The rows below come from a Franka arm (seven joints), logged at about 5 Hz.
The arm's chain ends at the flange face. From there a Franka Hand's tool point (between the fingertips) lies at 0.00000 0.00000 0.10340 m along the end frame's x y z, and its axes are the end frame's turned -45 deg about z.
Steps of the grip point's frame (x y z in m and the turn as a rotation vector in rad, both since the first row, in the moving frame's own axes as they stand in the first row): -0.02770, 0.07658, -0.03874, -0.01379, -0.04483, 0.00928; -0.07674, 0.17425, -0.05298, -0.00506, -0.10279, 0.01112; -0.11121, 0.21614, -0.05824, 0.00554, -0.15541, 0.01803; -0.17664, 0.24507, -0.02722, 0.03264, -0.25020, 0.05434; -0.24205, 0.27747, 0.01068, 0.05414, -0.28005, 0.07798; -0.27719, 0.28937, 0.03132, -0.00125, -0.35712, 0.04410
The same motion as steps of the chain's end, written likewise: 0.03685, 0.06946, -0.03863, -0.04145, -0.02195, 0.00928; 0.07613, 0.16965, -0.05243, -0.07626, -0.06911, 0.01112; 0.08602, 0.22066, -0.05699, -0.10597, -0.11381, 0.01803; 0.06927, 0.28302, -0.02395, -0.15384, -0.20000, 0.05434; 0.04976, 0.35202, 0.01486, -0.15974, -0.23631, 0.07798; 0.03465, 0.37555, 0.03784, -0.25341, -0.25164, 0.04410
